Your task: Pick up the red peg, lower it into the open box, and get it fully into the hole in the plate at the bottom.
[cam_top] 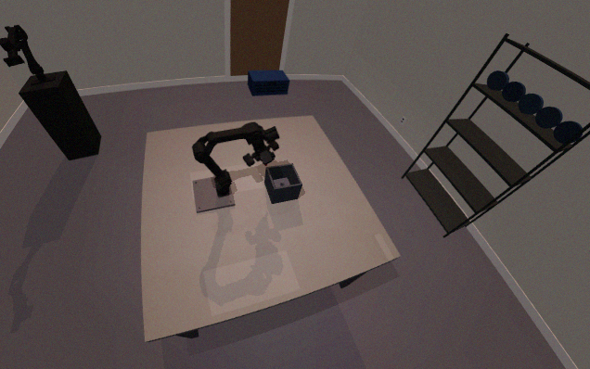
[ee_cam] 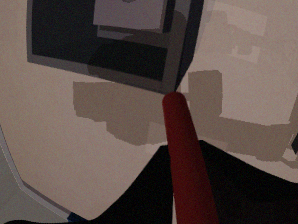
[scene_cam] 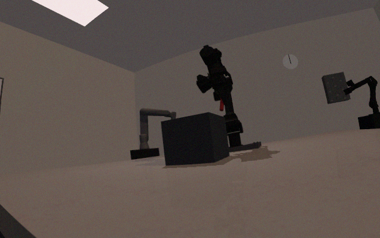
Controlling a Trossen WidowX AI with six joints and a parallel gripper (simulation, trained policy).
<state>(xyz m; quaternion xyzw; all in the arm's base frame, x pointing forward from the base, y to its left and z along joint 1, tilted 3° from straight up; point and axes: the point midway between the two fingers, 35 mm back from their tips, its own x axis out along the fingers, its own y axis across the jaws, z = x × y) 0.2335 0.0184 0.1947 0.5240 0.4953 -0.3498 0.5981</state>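
My gripper tip is now 90 mm short of the light plate, 90 mm to the left of it and 140 mm above it. Also, from my gripper tip: red peg 10 mm to the right, 10 mm above.
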